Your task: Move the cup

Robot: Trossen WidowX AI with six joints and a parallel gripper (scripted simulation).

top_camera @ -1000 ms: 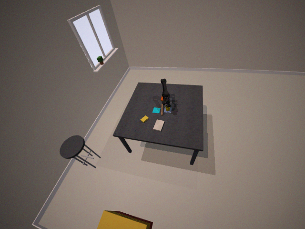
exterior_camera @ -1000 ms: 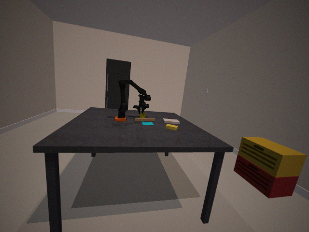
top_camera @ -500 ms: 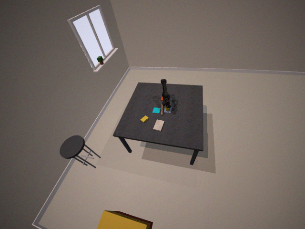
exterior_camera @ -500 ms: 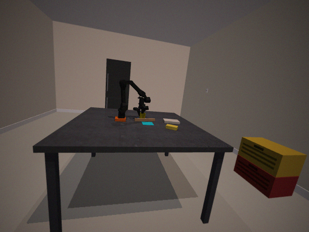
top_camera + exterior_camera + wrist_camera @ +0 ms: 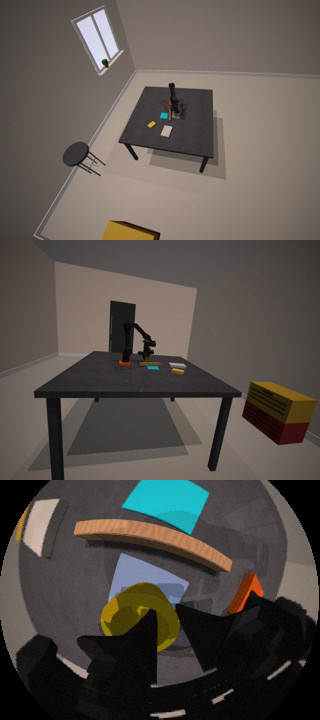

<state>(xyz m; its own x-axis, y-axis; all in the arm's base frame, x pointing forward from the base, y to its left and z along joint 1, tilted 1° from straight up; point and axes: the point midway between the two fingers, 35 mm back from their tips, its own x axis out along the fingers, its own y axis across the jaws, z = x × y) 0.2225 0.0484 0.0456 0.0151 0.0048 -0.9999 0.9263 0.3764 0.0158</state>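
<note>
The yellow cup lies 2 cm ahead of my gripper tip and 1 cm to the left of it. From my gripper tip the other things lie so: blue-grey pad (4 cm below, 3 cm ahead, 1 cm to the left); then wooden bar (8 cm to the right, 3 cm below, 3 cm ahead); then cyan pad (18 cm to the right, 4 cm below, 4 cm ahead).
</note>
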